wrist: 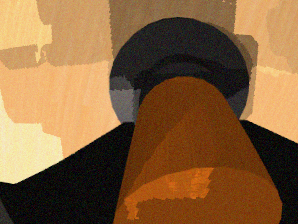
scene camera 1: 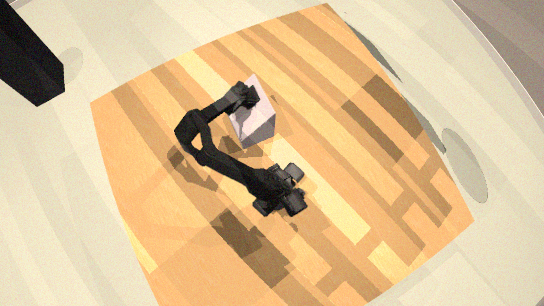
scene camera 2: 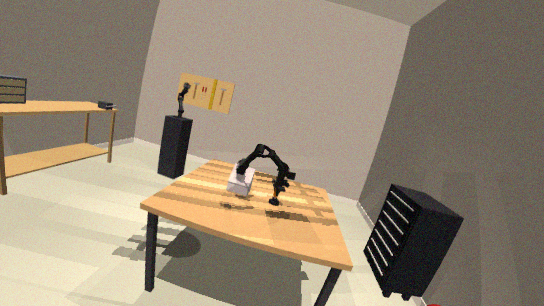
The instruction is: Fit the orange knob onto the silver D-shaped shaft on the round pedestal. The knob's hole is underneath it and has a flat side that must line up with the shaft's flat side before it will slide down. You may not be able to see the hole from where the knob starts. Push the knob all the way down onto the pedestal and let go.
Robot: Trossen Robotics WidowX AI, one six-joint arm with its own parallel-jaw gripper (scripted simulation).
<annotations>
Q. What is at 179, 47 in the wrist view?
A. A dark round pedestal.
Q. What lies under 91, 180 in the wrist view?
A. My gripper.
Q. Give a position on an orange knob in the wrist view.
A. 189, 151
</annotations>
